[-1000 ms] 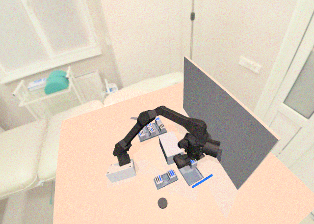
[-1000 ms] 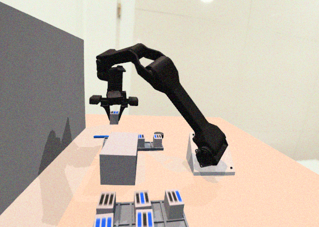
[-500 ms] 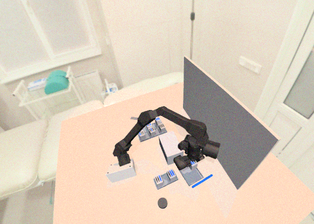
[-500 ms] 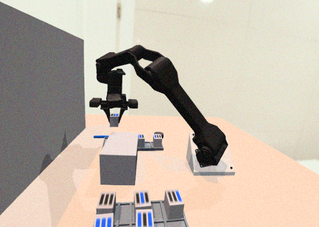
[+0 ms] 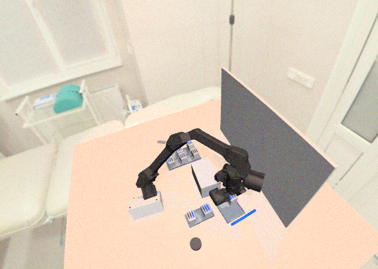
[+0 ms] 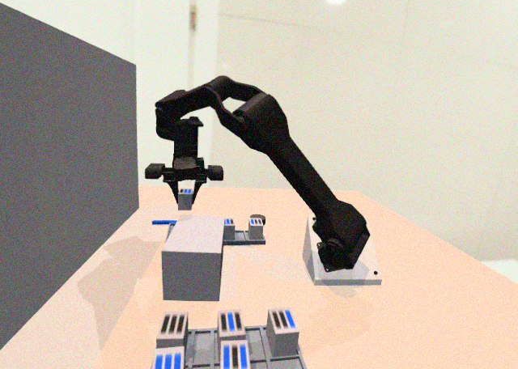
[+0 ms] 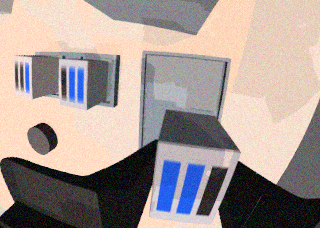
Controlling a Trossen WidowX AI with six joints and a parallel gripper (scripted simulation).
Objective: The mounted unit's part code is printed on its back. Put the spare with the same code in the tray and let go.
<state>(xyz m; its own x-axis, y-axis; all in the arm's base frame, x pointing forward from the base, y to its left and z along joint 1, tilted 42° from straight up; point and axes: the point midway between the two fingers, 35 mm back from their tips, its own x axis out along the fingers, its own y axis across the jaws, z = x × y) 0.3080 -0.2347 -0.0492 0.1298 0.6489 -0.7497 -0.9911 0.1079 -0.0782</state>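
Right now the flat grey tray is 90 mm below my gripper tip. From my gripper tip the other things lie so: grey spare block (20 mm above); then black disc (220 mm behind, 70 mm to the right, 80 mm below); then grey mounted unit (30 mm behind, 180 mm to the left, 40 mm below).
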